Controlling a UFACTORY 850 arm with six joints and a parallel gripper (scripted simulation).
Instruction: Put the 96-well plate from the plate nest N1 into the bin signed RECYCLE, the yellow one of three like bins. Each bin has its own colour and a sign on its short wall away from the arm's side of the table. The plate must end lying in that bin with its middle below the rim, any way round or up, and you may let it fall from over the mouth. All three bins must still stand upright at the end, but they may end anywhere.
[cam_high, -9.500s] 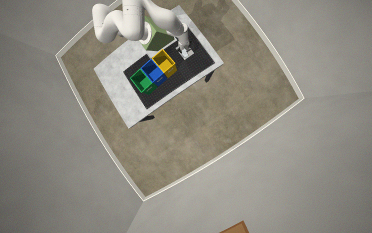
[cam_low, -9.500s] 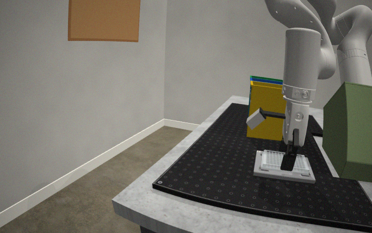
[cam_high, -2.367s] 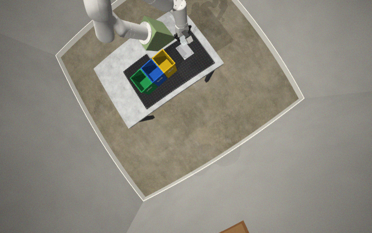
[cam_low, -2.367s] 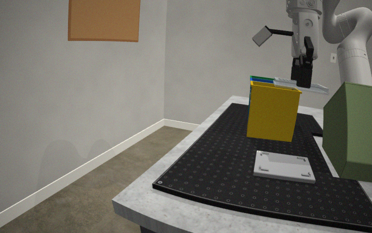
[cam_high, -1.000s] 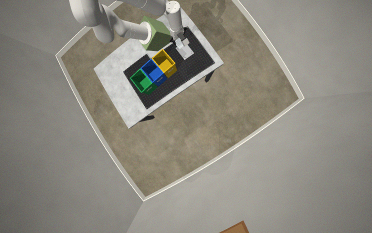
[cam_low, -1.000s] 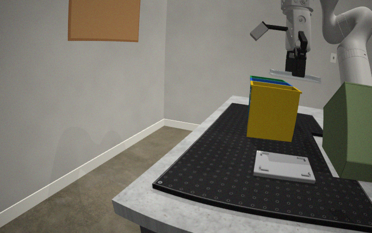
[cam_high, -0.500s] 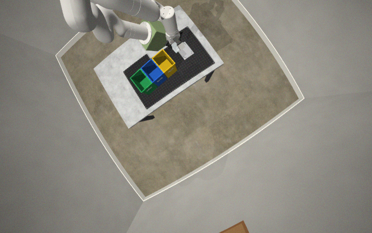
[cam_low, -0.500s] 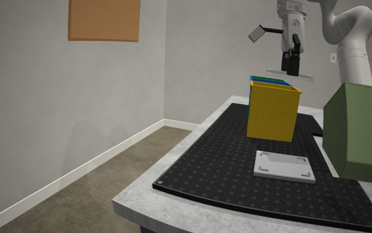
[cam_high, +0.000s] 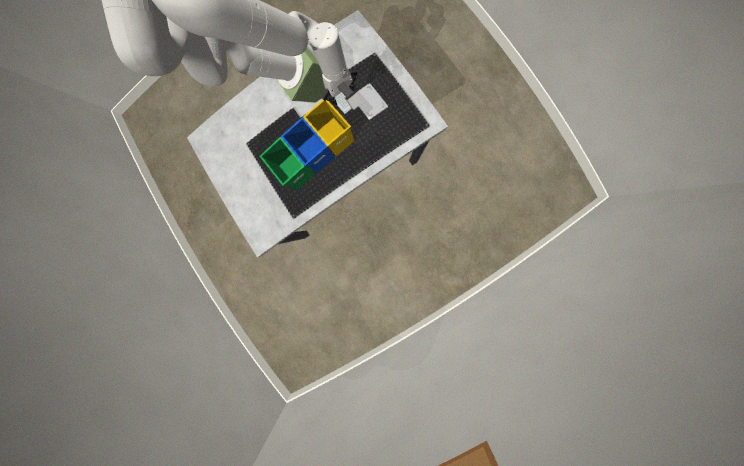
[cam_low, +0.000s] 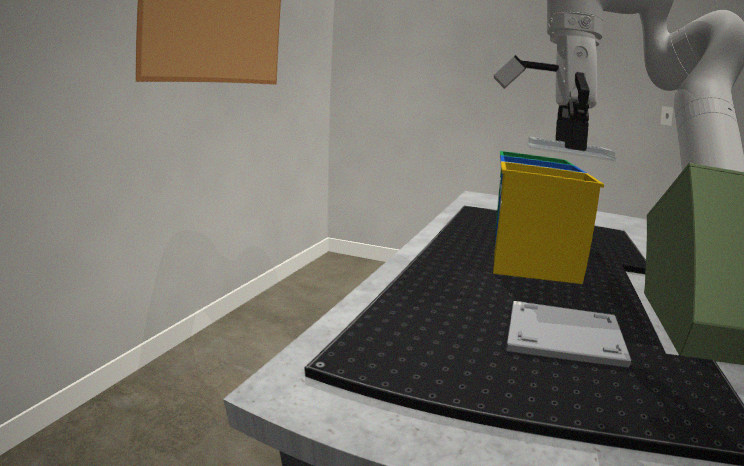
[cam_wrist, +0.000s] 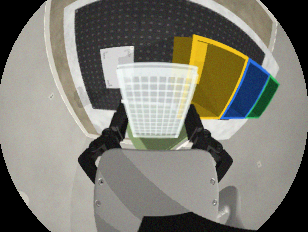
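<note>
The yellow bin lies 15 cm below my hand, 11 cm to the right of it and 2 cm ahead of it. Round my hand: blue bin 25 cm to the right, 15 cm below, 3 cm ahead; then grey plate nest 24 cm below, 13 cm to the left, 2 cm behind; then 96-well plate 1 cm below.
</note>
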